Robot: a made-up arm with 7 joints.
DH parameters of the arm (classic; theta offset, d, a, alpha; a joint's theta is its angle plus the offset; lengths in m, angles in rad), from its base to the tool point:
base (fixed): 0 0 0 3.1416
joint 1: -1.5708 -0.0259 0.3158 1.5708
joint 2: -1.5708 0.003 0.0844 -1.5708
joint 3: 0 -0.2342 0.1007 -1.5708
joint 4: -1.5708 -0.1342 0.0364 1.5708
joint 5: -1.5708 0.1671 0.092 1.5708
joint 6: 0 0.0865 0.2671 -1.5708
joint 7: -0.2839 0 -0.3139 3.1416
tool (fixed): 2.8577 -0.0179 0 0
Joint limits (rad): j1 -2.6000..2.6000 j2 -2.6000..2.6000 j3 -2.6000..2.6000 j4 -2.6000..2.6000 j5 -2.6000..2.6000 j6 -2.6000..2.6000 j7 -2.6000..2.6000
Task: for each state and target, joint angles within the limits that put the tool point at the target. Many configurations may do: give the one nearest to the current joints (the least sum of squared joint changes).
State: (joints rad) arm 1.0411 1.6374 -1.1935 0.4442 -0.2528 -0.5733 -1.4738
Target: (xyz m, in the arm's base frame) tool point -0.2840 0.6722 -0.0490
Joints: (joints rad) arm 0.6115 1.7195 -0.5546 0.6678 0.3296 -0.4286 -1.7800
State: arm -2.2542 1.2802 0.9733 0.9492 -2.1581 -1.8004 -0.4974
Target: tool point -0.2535 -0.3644 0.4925
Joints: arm -2.2526 1.0543 1.0811 0.7500 -2.1410 -1.7245 -0.9998
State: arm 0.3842 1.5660 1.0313 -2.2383 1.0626 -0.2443 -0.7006
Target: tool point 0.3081 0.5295 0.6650
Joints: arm 0.5781 1.6722 1.0907 -2.5724 0.8947 -0.0093 -1.0471
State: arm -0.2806 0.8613 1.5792 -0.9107 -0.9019 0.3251 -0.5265
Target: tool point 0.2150 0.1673 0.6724
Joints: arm 0.0091 0.5943 1.8905 -1.1353 -1.1546 0.3038 -0.9237
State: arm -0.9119 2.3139 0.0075 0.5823 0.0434 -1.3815 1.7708
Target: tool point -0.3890 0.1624 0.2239
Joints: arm -0.6275 2.3119 0.0592 1.2823 -0.1481 -1.3768 0.9992
